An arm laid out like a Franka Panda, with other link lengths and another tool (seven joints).
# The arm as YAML. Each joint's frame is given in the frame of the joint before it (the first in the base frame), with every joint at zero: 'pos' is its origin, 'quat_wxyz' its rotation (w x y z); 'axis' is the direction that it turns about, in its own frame. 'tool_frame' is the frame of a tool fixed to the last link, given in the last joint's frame.
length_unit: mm
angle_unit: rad
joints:
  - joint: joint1
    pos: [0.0, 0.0, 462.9]
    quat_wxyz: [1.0, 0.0, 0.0, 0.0]
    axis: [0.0, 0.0, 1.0]
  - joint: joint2
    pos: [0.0, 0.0, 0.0]
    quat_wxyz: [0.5, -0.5, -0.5, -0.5]
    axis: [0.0, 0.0, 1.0]
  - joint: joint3
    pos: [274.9, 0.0, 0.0]
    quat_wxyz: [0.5, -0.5, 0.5, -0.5]
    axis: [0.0, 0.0, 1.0]
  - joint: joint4
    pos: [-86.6, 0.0, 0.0]
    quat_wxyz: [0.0, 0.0, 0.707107, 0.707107]
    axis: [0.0, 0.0, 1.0]
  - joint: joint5
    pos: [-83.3, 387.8, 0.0]
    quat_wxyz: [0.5, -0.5, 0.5, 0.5]
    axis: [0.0, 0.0, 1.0]
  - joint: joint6
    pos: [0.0, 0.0, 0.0]
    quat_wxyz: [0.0, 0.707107, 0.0, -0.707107]
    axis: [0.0, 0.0, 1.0]
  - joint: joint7
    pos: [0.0, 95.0, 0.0]
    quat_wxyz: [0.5, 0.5, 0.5, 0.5]
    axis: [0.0, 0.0, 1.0]
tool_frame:
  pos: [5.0, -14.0, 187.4]
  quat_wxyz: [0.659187, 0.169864, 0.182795, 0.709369]
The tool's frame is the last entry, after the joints.
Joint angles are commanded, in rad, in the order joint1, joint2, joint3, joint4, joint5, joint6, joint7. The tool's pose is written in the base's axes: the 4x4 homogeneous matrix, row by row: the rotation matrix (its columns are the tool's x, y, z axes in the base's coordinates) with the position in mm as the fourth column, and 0 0 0 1 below. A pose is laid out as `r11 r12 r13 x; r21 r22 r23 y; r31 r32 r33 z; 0 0 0 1`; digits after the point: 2 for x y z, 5 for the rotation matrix.
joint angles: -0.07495, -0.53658, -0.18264, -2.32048, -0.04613, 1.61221, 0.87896
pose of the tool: -0.91129 -0.40976 0.04046 393.17; -0.39492 0.84198 -0.36756 -103.50; 0.11655 -0.35094 -0.92912 535.92; 0 0 0 1
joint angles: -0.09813, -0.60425, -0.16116, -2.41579, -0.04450, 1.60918, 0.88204
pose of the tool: -0.90742 -0.42001 0.01377 368.99; -0.39609 0.84388 -0.36191 -95.26; 0.14039 -0.33386 -0.93211 518.41; 0 0 0 1
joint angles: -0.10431, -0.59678, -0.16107, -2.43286, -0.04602, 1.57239, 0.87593
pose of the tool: -0.89622 -0.44176 -0.04060 357.66; -0.40133 0.84638 -0.35010 -94.32; 0.18902 -0.29747 -0.93583 505.58; 0 0 0 1
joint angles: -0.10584, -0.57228, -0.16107, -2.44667, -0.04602, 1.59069, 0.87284
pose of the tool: -0.89161 -0.44904 -0.05829 359.01; -0.40348 0.84630 -0.34783 -94.49; 0.20552 -0.28661 -0.93574 491.42; 0 0 0 1
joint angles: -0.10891, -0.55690, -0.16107, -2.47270, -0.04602, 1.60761, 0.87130
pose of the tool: -0.88651 -0.45563 -0.08062 356.22; -0.40437 0.84759 -0.34361 -93.87; 0.22489 -0.27201 -0.93565 475.15; 0 0 0 1
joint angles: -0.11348, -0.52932, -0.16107, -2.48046, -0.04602, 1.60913, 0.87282
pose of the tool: -0.88067 -0.45984 -0.11388 354.26; -0.40057 0.85117 -0.33920 -94.81; 0.25291 -0.25311 -0.93380 461.83; 0 0 0 1
